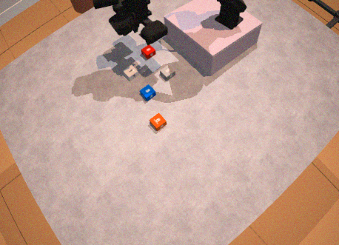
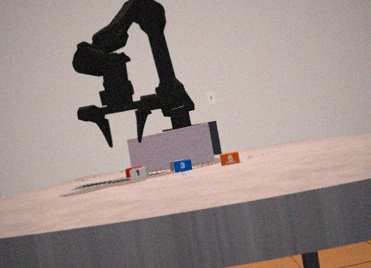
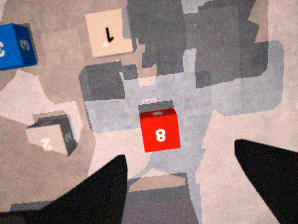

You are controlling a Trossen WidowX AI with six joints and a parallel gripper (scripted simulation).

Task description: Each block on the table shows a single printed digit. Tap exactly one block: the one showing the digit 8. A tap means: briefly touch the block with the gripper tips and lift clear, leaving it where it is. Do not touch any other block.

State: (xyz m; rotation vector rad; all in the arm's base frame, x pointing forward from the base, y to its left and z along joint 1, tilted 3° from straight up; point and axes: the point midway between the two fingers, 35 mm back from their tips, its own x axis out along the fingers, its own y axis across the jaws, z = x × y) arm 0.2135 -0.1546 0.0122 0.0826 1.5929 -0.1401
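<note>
The red block lies 60 mm below my gripper tip, 10 mm to the left of it and 10 mm behind it. From my gripper tip the other things lie so: blue block: 110 mm to the left, 100 mm ahead, 60 mm below; grey block: 110 mm to the left, 60 mm below, 10 mm ahead; white block: 80 mm ahead, 60 mm below, 30 mm to the left.
</note>
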